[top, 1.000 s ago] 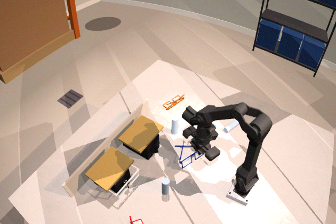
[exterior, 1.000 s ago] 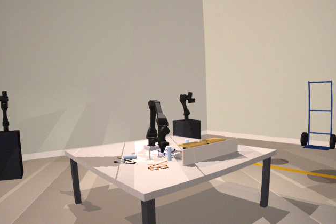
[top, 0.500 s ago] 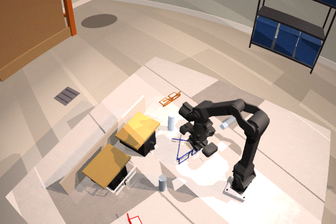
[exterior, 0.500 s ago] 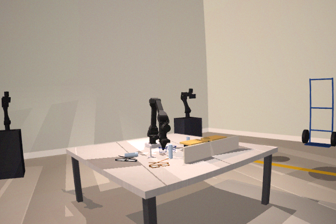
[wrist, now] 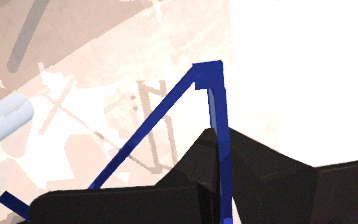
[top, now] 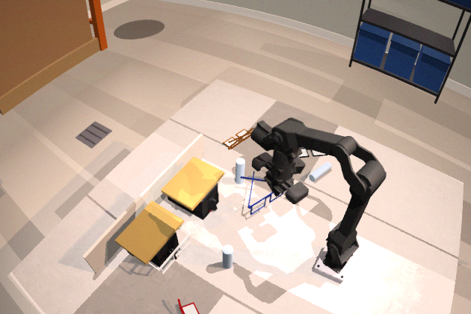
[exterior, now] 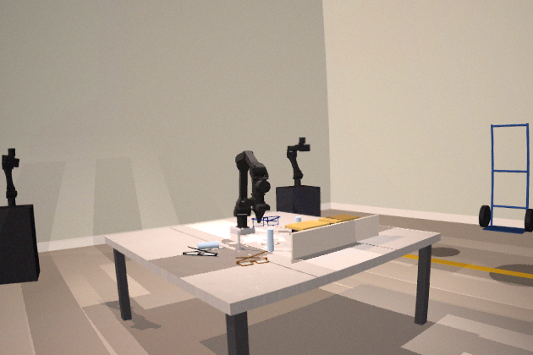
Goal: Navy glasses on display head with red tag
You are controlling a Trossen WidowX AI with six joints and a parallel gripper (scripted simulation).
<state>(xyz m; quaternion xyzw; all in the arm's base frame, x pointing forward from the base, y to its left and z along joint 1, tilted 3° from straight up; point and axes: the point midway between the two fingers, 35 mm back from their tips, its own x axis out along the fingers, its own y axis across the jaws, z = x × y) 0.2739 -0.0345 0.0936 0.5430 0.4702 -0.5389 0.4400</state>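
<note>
Right now my gripper tip is 14 cm to the left of the white post, 7 cm short of it and 7 cm above it. Also, from my gripper tip: low board (29 cm ahead, 27 cm to the left, 4 cm below).
</note>
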